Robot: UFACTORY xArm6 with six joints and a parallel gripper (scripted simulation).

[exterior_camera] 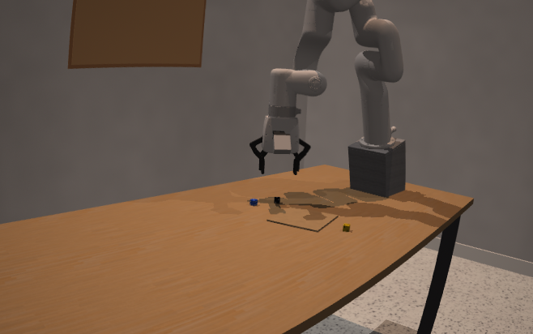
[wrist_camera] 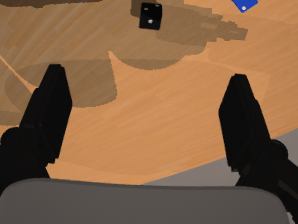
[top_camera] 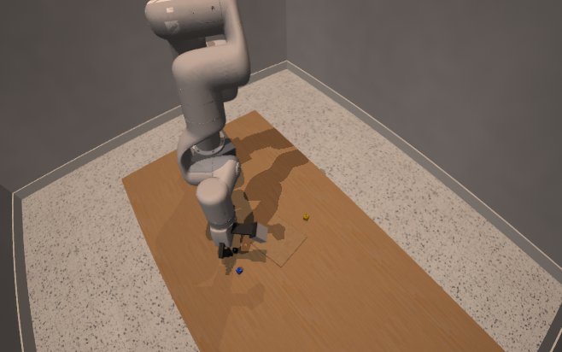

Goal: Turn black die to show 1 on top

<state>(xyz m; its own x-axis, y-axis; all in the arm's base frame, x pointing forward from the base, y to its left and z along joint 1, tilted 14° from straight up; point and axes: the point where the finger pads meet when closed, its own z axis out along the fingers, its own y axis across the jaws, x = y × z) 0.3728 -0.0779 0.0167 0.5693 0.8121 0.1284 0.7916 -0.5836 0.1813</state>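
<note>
The black die is 9 cm below my hand. Round my hand: yellow die 27 cm to the left, 9 cm below, 1 cm ahead; then tan mat 15 cm to the left, 9 cm below, 3 cm ahead; then blue die 9 cm below, 7 cm ahead, 2 cm to the right.
</note>
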